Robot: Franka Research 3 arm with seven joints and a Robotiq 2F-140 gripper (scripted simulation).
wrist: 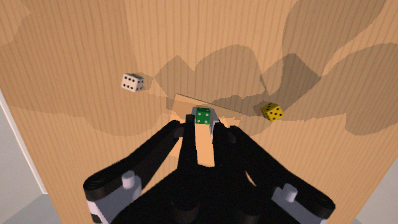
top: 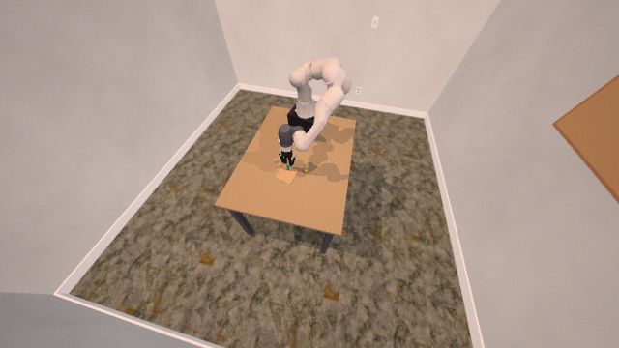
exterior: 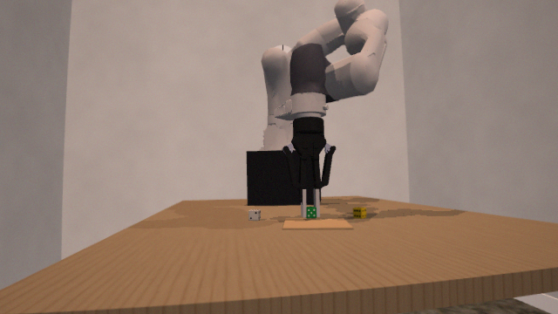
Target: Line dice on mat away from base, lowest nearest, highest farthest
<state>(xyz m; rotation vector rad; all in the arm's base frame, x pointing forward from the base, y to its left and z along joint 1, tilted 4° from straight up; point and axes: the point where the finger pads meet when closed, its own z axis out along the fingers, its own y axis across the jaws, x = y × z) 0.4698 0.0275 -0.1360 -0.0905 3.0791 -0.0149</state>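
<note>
Now: the green die 2 cm below my hand. The rest, counted from my hand: tan mat 5 cm ahead, 4 cm below; white die 4 cm behind, 13 cm to the right, 3 cm below; yellow die 3 cm behind, 13 cm to the left, 3 cm below.
</note>
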